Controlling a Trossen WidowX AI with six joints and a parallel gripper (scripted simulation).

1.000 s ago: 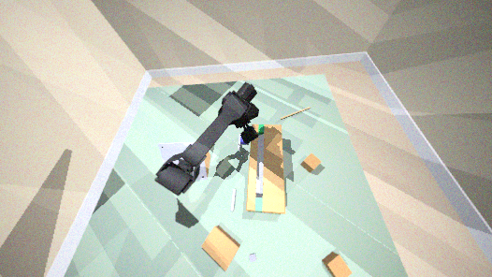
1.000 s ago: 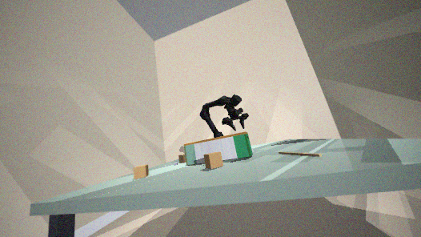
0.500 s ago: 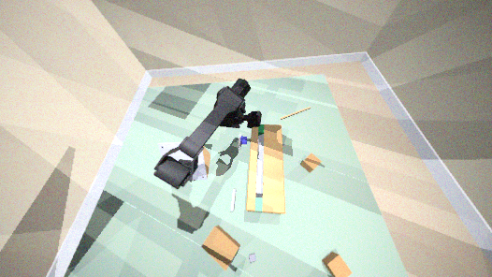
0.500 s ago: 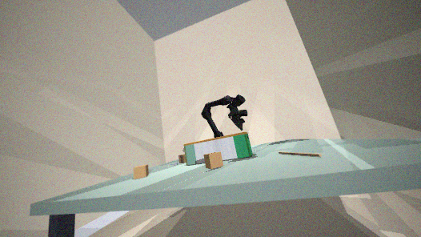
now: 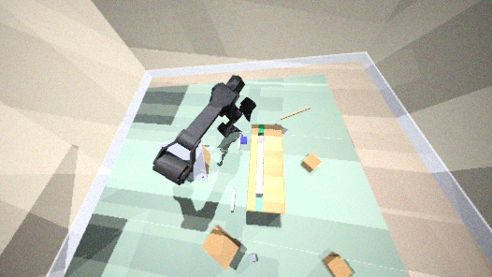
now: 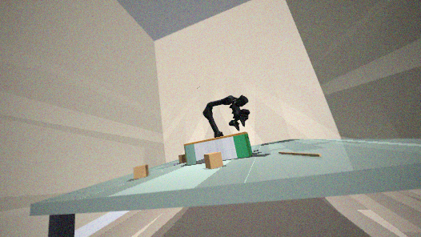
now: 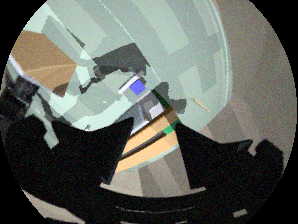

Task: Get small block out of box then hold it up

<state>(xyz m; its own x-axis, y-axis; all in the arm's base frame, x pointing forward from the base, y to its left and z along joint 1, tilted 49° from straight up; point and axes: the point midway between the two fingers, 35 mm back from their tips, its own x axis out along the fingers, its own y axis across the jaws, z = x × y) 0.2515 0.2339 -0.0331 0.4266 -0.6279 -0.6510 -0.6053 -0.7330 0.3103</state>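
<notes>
Right now my gripper tip is 2 cm past the blue-violet block and 15 cm above it. From my gripper tip the other things lie so: box 7 cm ahead, 16 cm to the right, 10 cm below; then thin wooden stick 28 cm ahead, 21 cm to the left, 16 cm below.
</notes>
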